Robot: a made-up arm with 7 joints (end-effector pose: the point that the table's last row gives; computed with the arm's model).
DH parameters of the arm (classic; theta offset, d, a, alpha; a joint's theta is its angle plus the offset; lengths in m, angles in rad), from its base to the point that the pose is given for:
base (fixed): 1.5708 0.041 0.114 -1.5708
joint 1: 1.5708 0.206 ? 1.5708
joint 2: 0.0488 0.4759 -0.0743 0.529
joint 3: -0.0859 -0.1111 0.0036 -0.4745
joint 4: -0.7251 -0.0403 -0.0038 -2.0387
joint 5: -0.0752 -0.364 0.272 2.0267
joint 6: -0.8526 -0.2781 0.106 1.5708
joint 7: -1.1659 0 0.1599 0
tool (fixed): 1.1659 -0.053 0 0
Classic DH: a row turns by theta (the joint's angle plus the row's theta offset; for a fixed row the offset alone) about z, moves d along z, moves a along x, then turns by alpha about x.
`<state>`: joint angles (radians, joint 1 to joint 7).
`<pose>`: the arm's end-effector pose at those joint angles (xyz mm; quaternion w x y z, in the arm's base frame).
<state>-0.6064 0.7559 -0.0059 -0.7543 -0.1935 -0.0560 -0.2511</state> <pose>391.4 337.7 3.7 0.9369 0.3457 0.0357 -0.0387</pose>
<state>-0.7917 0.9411 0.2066 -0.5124 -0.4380 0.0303 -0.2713</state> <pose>163.4 690.7 -170.6 0.7659 0.4883 0.4042 0.1076</pose>
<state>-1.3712 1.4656 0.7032 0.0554 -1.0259 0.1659 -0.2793</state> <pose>-580.9 560.2 662.3 0.1821 -0.4259 -0.7951 -0.3914</pose>
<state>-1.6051 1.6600 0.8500 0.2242 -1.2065 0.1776 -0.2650</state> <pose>-514.5 163.3 865.3 0.4603 -0.2435 -0.7709 -0.3669</pose>
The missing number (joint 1, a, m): 0.144
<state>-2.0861 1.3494 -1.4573 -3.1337 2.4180 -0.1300 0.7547</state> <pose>23.9 672.2 515.3 0.3576 -0.3097 -0.2152 0.8544</pose>
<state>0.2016 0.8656 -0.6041 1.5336 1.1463 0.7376 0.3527</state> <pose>138.2 -89.4 -168.2 0.3681 -0.4746 0.7834 -0.1597</pose>
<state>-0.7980 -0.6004 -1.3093 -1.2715 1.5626 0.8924 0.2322</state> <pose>-617.5 450.8 -294.1 0.0128 -0.1816 0.8212 0.5408</pose>
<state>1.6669 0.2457 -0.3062 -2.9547 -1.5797 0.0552 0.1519</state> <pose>-451.1 154.8 -907.4 0.1657 0.5706 -0.0669 -0.8015</pose>
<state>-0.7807 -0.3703 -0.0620 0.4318 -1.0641 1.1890 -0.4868</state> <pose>54.5 763.5 78.0 0.6428 0.2210 0.5229 0.5144</pose>
